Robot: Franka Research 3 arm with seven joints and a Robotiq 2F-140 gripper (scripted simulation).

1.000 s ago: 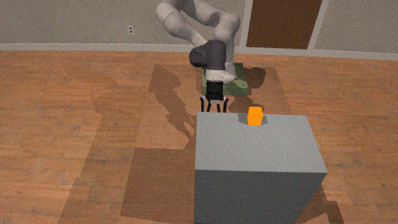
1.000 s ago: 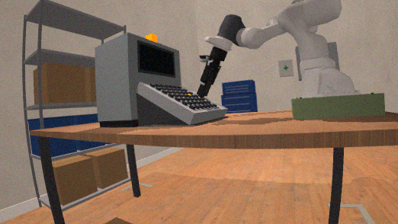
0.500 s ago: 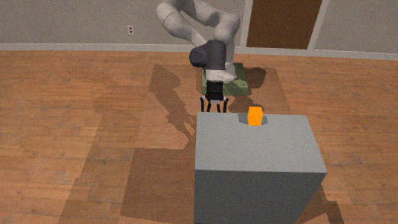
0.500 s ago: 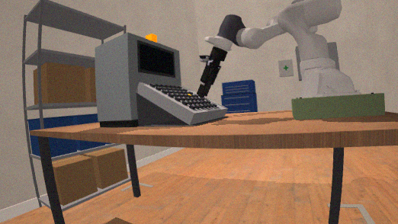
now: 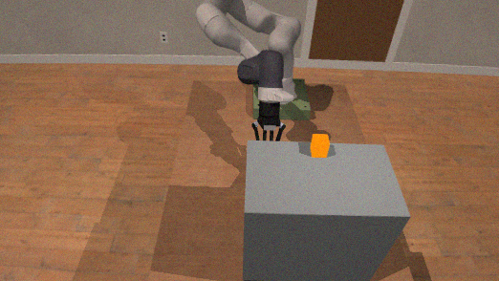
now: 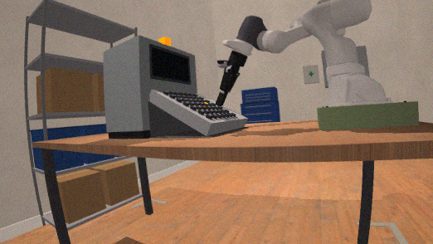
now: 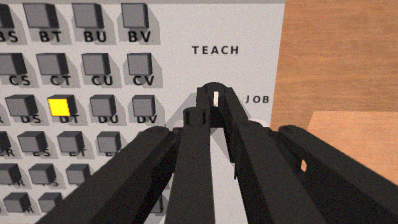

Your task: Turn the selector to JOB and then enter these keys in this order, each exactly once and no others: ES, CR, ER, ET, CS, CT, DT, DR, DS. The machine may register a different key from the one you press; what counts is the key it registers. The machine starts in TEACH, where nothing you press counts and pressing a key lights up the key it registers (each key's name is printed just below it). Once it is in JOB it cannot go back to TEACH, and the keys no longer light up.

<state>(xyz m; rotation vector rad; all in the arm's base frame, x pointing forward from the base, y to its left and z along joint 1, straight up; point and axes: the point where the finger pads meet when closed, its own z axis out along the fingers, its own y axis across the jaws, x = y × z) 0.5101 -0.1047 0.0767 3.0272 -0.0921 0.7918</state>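
Now: hand 2 cm short of the black selector knob and 2 cm above it. Round my hand: keyboard 11 cm to the left, 7 cm below, 5 cm ahead.
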